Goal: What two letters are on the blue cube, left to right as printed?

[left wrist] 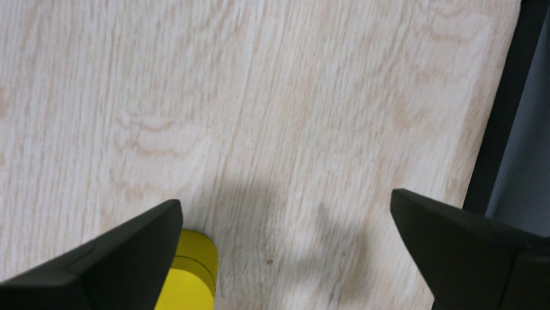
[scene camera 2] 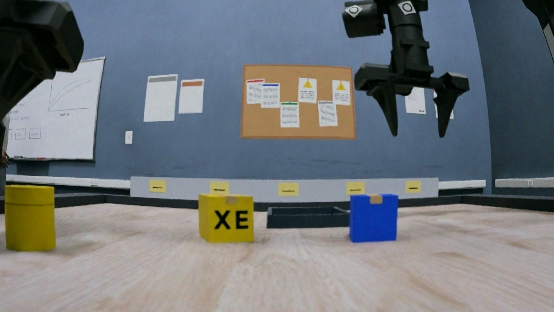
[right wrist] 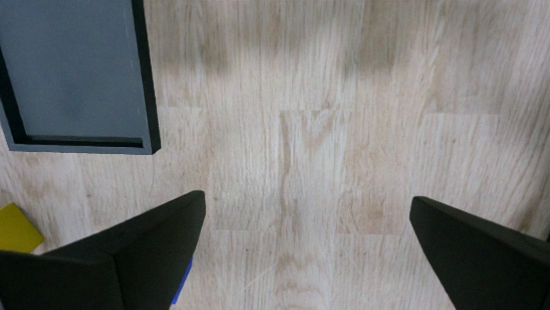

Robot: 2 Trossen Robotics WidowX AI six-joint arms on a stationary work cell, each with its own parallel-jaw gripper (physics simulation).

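Frame: origin at the left arm's base, x ahead, y left, z up, level; millimetres.
Seen in the pictures: left gripper, between the fingertips: [left wrist: 286, 204]; right gripper, between the fingertips: [scene camera 2: 419, 137] [right wrist: 307, 204].
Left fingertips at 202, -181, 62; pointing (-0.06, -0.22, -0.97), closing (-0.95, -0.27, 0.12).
Offsets run from my left fingertips to a thing's middle, as dx, dy, dz.
The blue cube @[+332, +201, -59] [scene camera 2: 373, 220] [right wrist: 182, 283] stands on the table at the right of the scene view, with a tan tape strip at the top edge. No letters show on its visible face there. In the right wrist view a thin blue sliver shows beside the left-hand finger, which hides the rest. My right gripper [scene camera 2: 419, 136] [right wrist: 307, 204] is open and empty, above and a little to the right of the blue cube in the scene view. My left gripper [left wrist: 286, 204] is open and empty above the table; in the scene view its fingers do not show.
A yellow cube @[+182, +208, -59] [scene camera 2: 226, 219] [right wrist: 19, 229] with the letters XE stands left of the blue cube in the scene view. A yellow cylinder @[+37, +74, -57] [scene camera 2: 30, 218] [left wrist: 189, 280] stands farther left. A dark shallow tray @[+276, +363, -73] [scene camera 2: 306, 221] [right wrist: 85, 148] lies behind and between the cubes. A black rail [left wrist: 500, 115] edges the table.
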